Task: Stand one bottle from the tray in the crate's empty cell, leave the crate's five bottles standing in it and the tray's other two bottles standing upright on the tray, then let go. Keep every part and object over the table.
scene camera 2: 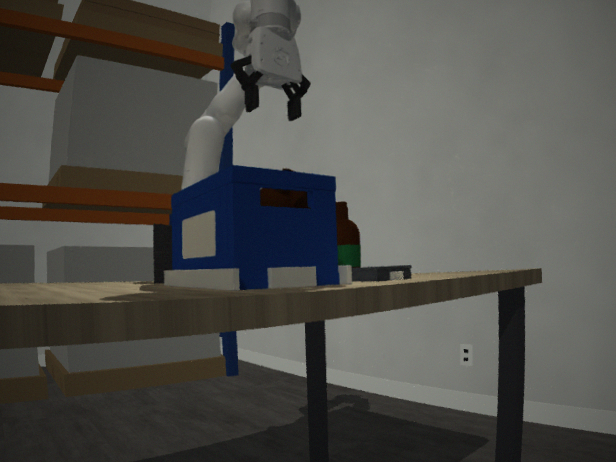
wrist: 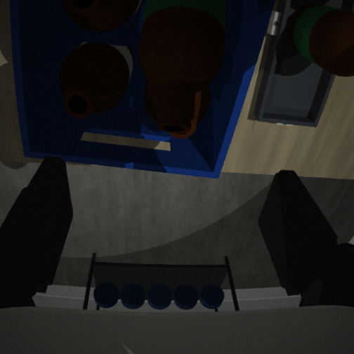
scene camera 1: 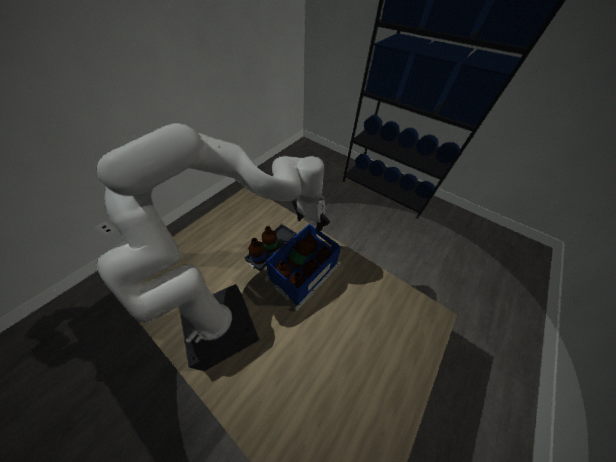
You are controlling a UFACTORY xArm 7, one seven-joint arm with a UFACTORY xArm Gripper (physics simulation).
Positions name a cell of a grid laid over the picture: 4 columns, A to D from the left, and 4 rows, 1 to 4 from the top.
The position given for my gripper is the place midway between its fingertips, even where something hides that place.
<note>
In view: my gripper (scene camera 2: B1) and a green-label bottle (scene camera 2: C3).
My gripper shows as well in the wrist view (wrist: B3).
</note>
